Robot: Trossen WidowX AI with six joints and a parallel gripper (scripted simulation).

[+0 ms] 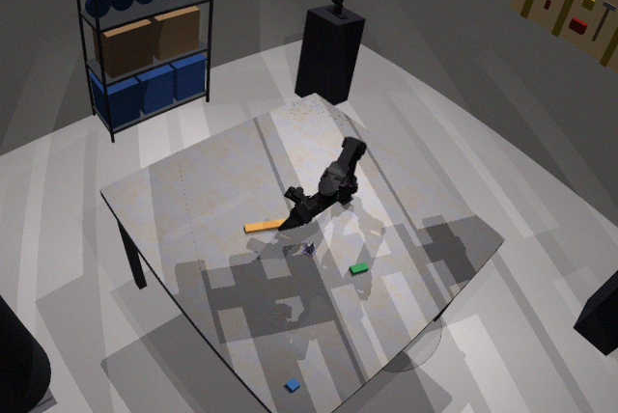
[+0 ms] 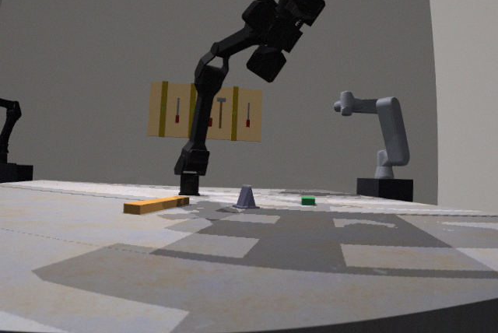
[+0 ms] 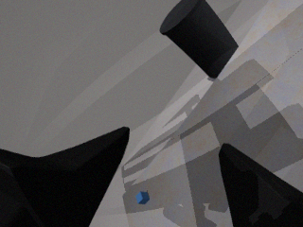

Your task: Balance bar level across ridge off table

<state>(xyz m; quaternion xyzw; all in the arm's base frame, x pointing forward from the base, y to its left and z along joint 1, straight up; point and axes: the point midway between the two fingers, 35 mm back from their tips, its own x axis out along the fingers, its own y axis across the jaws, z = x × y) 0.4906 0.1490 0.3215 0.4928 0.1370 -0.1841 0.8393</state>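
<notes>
Right now the orange bar is 17 cm behind my gripper tip, 20 cm to the right of it and 30 cm below it. Round my gripper tip: green block 30 cm behind, 16 cm to the left, 30 cm below; blue block 22 cm ahead, 36 cm to the left, 29 cm below.
</notes>
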